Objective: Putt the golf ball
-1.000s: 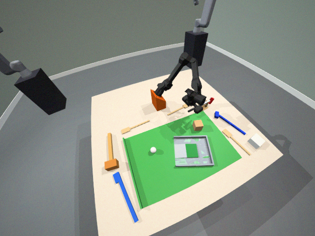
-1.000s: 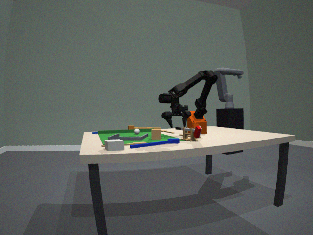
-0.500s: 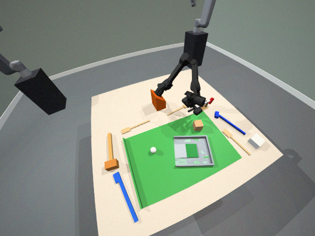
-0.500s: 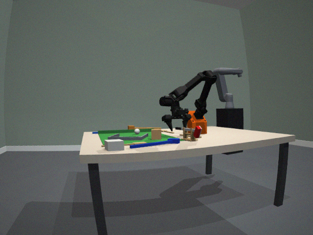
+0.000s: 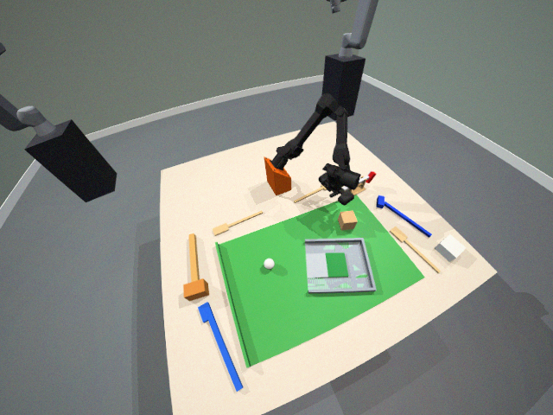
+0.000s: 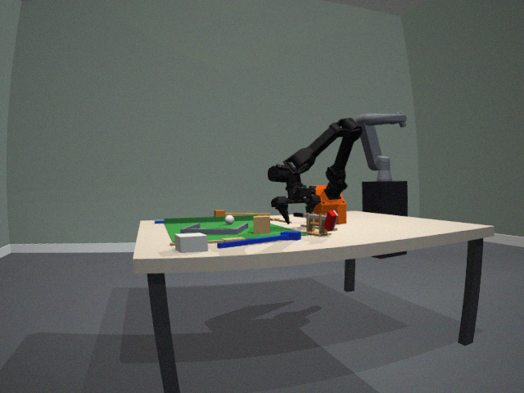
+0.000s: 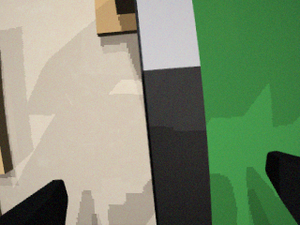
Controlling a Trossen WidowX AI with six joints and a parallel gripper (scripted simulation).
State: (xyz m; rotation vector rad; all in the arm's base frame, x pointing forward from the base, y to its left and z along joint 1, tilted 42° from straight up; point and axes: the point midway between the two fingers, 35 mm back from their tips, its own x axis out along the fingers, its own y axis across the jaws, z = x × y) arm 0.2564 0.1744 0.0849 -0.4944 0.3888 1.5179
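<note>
Now: gripper tip 11 cm to the right of the red putter, 3 cm below it and 1 cm past it. Also, from my gripper tip: wooden cube (13 cm ahead, 4 cm to the right); grey-walled frame (27 cm ahead, 17 cm to the right, 2 cm below); wooden stand (13 cm to the left, 1 cm behind).
</note>
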